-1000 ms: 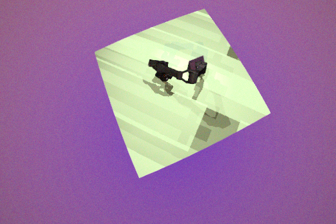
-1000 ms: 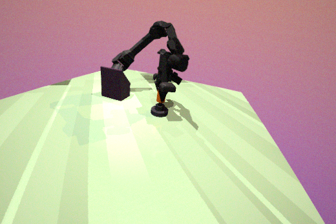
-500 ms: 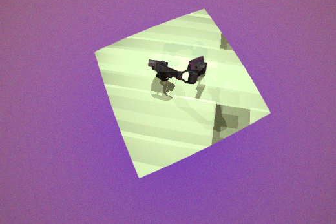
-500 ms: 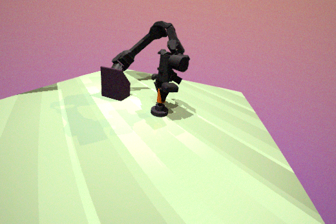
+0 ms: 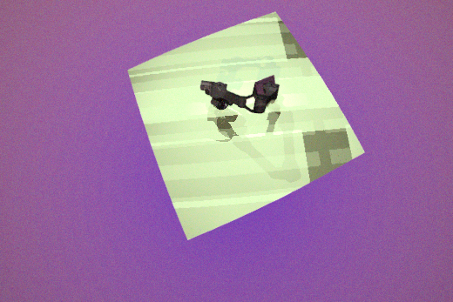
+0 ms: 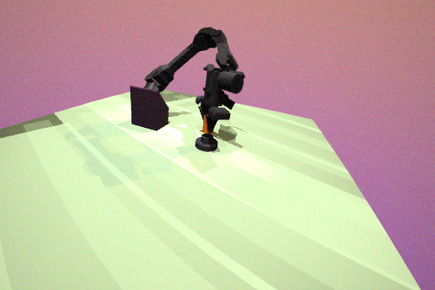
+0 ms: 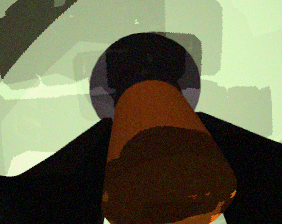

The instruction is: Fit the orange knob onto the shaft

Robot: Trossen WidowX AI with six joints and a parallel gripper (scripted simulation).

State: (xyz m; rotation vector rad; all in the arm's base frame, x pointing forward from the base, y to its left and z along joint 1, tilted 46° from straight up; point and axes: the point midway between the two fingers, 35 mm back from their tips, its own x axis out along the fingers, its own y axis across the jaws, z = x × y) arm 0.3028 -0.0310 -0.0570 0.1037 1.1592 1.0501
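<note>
My gripper tip is now 2 cm below the orange knob. From my gripper tip the other things lie so: dark round pedestal 4 cm below.
</note>
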